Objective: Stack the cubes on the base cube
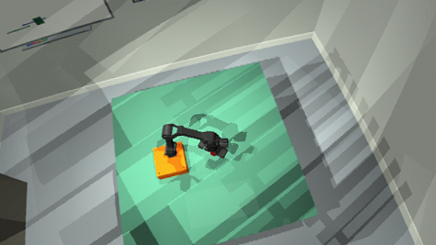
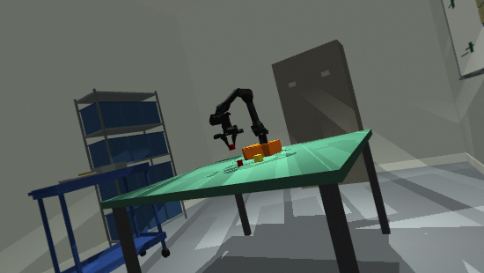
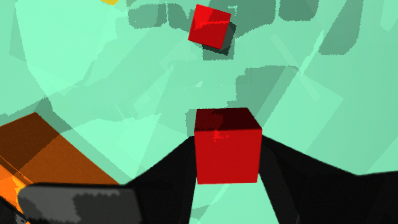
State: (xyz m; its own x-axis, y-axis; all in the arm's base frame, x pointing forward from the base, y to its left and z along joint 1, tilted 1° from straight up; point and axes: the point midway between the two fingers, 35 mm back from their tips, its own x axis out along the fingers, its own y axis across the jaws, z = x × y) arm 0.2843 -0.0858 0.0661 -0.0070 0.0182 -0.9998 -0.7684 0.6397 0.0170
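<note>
My gripper tip is 1 cm short of the yellow cube, 17 cm to the right of it and 10 cm above it.
</note>
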